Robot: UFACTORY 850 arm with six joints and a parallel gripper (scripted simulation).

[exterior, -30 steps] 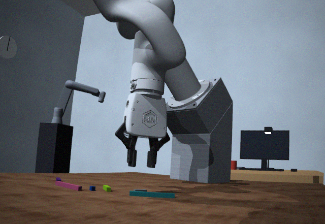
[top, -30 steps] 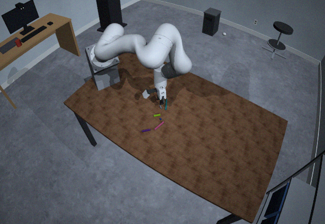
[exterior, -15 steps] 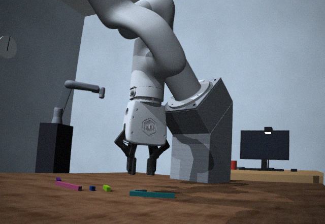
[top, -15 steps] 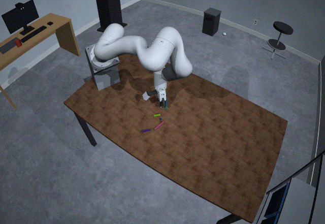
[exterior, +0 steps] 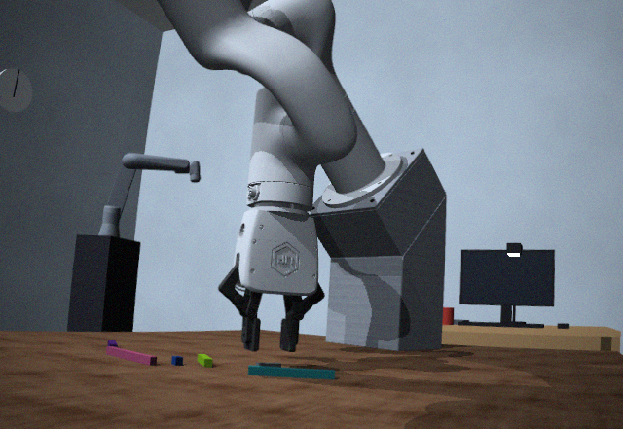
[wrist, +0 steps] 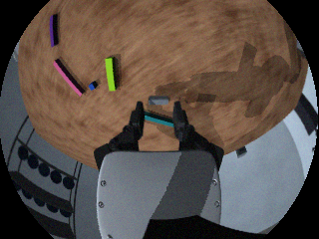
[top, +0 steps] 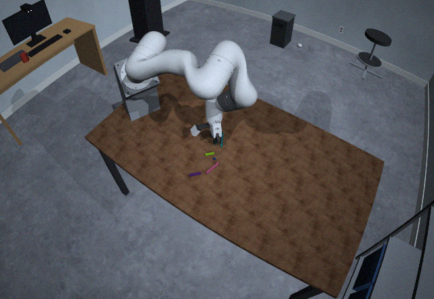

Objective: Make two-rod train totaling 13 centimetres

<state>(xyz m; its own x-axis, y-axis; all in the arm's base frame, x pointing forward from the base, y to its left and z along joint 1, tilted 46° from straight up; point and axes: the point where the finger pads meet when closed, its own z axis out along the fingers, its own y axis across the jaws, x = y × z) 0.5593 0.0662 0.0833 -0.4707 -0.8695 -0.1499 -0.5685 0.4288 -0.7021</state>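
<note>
The grey rod lies 4 cm below my hand. The rest, counted from my hand: blue rod (10 cm to the right, 6 cm ahead, 4 cm below); turquoise rod (4 cm to the left, 4 cm below, 3 cm ahead); lime rod (8 cm to the right, 4 cm below, 2 cm ahead).
</note>
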